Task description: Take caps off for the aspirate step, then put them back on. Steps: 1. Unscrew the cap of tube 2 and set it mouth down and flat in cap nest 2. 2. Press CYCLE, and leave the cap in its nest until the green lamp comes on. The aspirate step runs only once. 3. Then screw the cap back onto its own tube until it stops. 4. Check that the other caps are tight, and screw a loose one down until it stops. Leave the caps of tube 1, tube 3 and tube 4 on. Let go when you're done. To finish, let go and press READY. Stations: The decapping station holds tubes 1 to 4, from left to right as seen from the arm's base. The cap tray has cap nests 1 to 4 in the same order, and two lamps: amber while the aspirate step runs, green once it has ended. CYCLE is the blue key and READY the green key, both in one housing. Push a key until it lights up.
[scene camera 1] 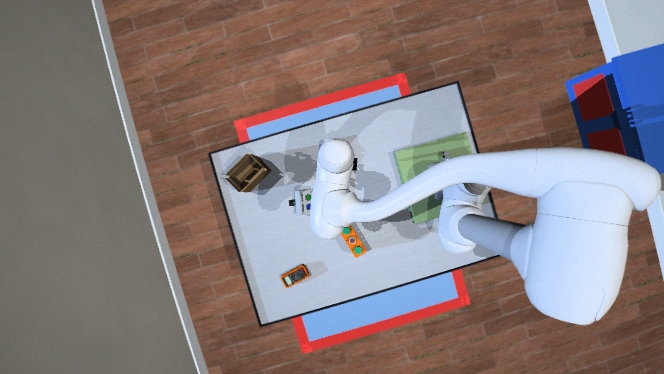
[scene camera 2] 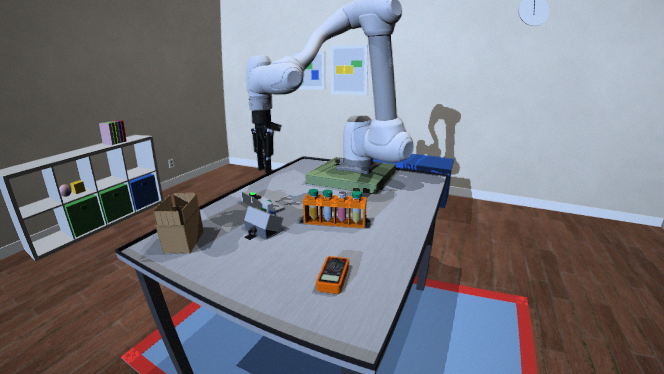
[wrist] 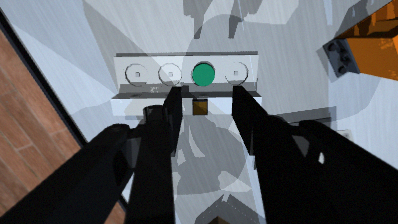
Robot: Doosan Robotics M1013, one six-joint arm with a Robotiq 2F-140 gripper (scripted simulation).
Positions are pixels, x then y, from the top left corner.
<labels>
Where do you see a cardboard box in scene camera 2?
At 176, 235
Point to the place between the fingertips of my gripper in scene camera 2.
At 264, 171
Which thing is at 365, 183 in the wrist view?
My gripper.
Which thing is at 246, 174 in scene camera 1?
A cardboard box.
</labels>
